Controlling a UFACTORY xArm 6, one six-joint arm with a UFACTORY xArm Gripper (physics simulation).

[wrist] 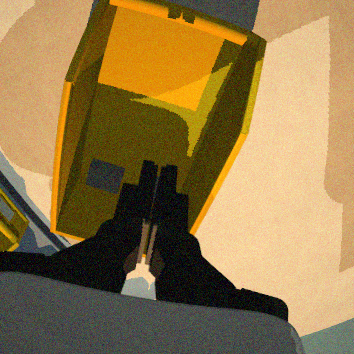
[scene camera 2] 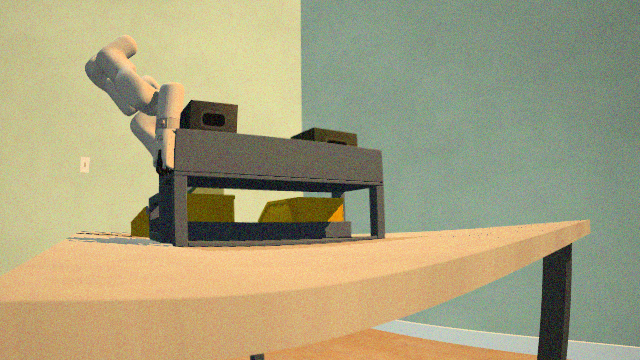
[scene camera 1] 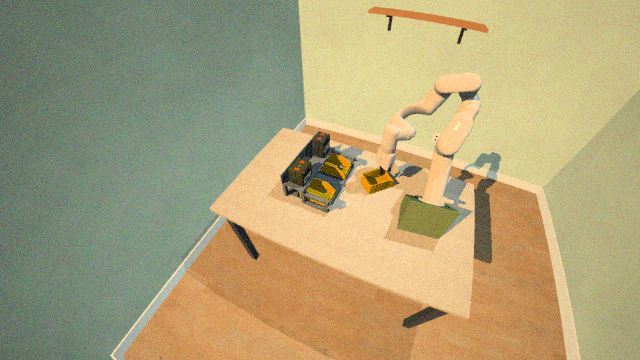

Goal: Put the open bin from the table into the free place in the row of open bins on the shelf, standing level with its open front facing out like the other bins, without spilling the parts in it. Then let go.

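Places are measured from the arm's base along level axes (x ahead, y left, z up), in millimetres.
Pixels of known places: gripper, between the fingertips: (wrist: 154, 185) (scene camera 1: 381, 173); arm's base, origin of its link: (scene camera 1: 431, 202).
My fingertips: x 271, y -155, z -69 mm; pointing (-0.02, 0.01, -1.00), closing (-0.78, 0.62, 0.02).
Observation:
Ahead of a thing's pixels: the offset from my fingertips to its middle. "spot": to the spot under its first point. Level surfaces: height alone.
The open yellow bin {spot: 80 mm left, 25 mm ahead, 44 mm down} (scene camera 1: 372, 187) (scene camera 2: 140, 223) (wrist: 155, 55) stands on the table in front of the shelf. A dark square part {30 mm left, 76 mm ahead, 91 mm down} (wrist: 105, 176) lies on its floor in the wrist view. My gripper (scene camera 1: 382, 172) (scene camera 2: 161, 169) (wrist: 154, 185) is shut and empty, pointing down. Its fingertips are over or inside the end of the bin with the dark part and hide some of the floor there; their exact height is unclear. The shelf {spot: 24 mm left, 451 mm ahead, 19 mm up} (scene camera 1: 306, 151) (scene camera 2: 280, 157) holds a yellow bin {spot: 37 mm right, 274 mm ahead, 92 mm down} (scene camera 1: 337, 166) (scene camera 2: 211, 207) and another yellow bin {spot: 176 mm left, 287 mm ahead, 92 mm down} (scene camera 1: 321, 190) (scene camera 2: 310, 210) in its lower row, with a gap between them.
Two dark boxes {spot: 23 mm left, 354 mm ahead, 96 mm up} (scene camera 1: 321, 145) {211 mm left, 390 mm ahead, 49 mm up} (scene camera 1: 300, 172) stand on the shelf's upper level. A green box-like container (scene camera 1: 427, 217) stands beside the arm's base. An orange wall shelf (scene camera 1: 427, 17) hangs high on the wall. The table {101 mm down} (scene camera 1: 300, 235) (scene camera 2: 350, 265) carries the shelf and the arm.

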